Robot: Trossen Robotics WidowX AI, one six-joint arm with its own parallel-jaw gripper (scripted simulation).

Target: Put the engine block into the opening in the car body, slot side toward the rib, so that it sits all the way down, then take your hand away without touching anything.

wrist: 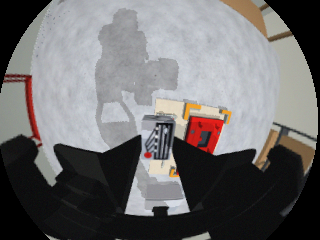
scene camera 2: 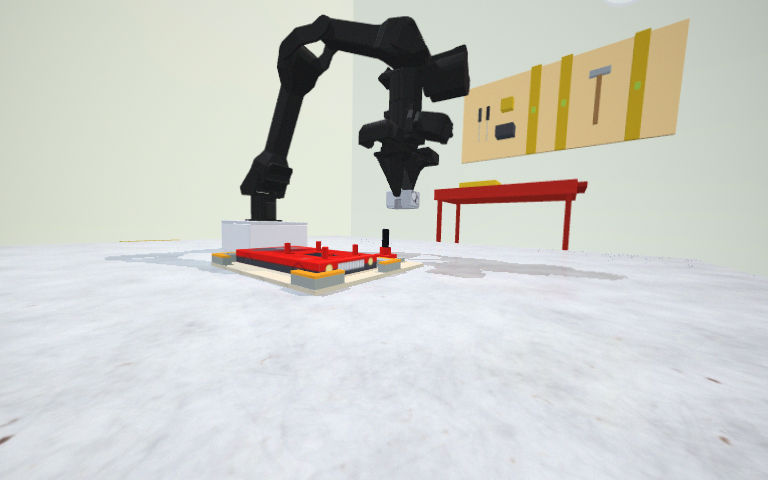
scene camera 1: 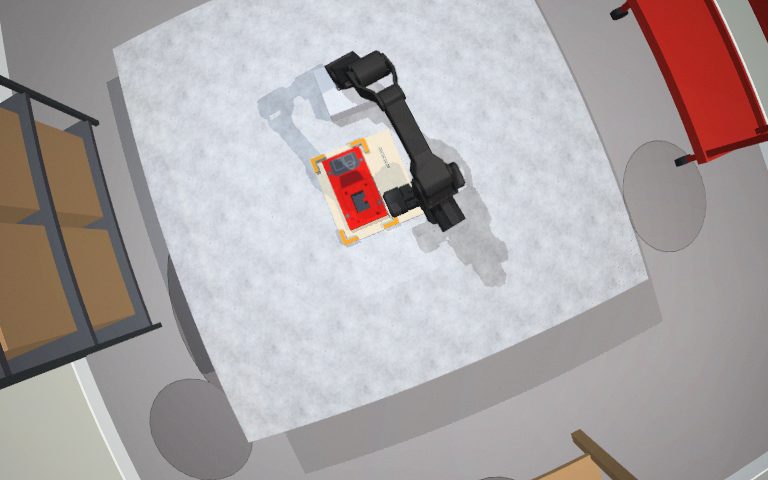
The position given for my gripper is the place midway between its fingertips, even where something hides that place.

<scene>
My gripper (scene camera 2: 402, 197) carries a grey engine block (wrist: 157, 132). Also in view: a red car body (scene camera 2: 287, 258).
The red car body is seen too in scene camera 1 (scene camera 1: 354, 188). My gripper also shows in the wrist view (wrist: 156, 139) and in scene camera 1 (scene camera 1: 420, 193).
</scene>
